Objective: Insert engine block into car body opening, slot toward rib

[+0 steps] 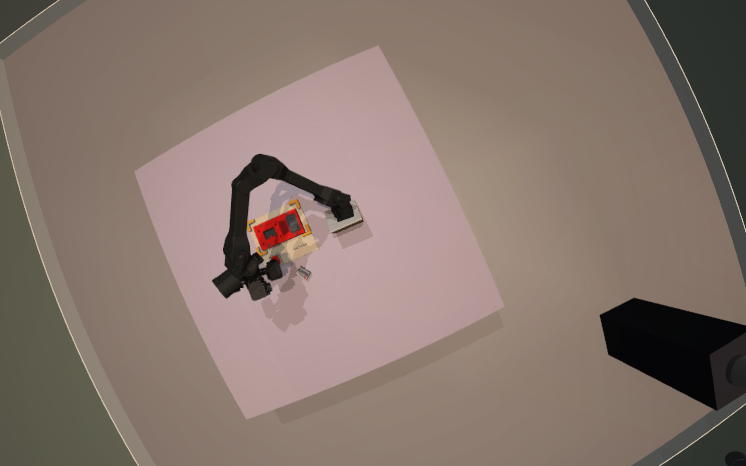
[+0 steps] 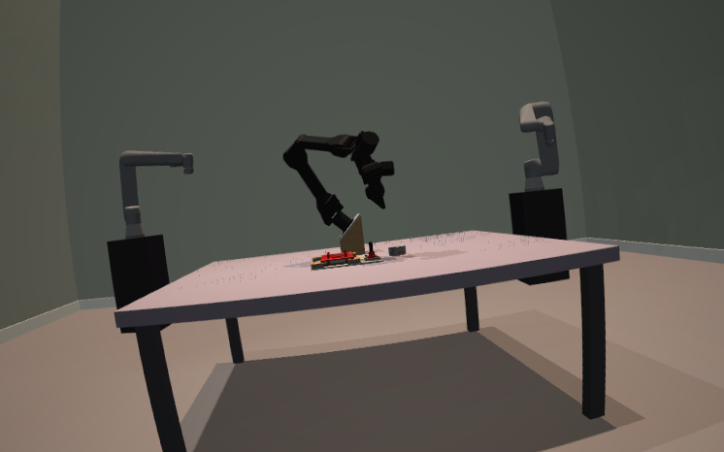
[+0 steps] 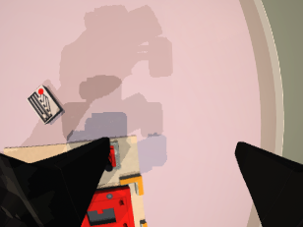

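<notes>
The engine block is 13 cm behind my gripper tip, 3 cm to the left of it and 17 cm below it. From my gripper tip the other things lie so: base plate 8 cm behind, 16 cm to the right, 17 cm below.
</notes>
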